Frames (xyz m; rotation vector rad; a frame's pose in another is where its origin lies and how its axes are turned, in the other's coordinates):
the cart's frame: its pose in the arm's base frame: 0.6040 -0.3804 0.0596 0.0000 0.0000 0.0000
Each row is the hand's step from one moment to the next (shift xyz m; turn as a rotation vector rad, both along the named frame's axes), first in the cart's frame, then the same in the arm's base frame.
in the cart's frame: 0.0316 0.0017 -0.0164 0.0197 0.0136 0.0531
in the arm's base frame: 0.0316 0.0017 -0.0164 0.0197 0.0136 0.0531
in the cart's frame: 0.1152 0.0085 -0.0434 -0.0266 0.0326 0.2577
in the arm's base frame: 0.1152 0.0085 -0.0434 -0.0266 0.0326 0.2577
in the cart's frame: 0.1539 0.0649 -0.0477 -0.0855 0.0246 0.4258
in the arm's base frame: 0.1539 0.0649 -0.0477 -0.0855 0.0246 0.4258
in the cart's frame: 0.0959 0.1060 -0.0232 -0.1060 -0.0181 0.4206
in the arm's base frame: 0.0959 0.1060 -0.0232 -0.1060 -0.0181 0.4206
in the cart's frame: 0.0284 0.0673 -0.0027 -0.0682 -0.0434 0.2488
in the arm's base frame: 0.0284 0.0673 -0.0027 -0.0682 -0.0434 0.2488
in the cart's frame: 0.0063 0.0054 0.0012 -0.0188 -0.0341 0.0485
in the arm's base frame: 0.0063 0.0054 0.0012 -0.0188 -0.0341 0.0485
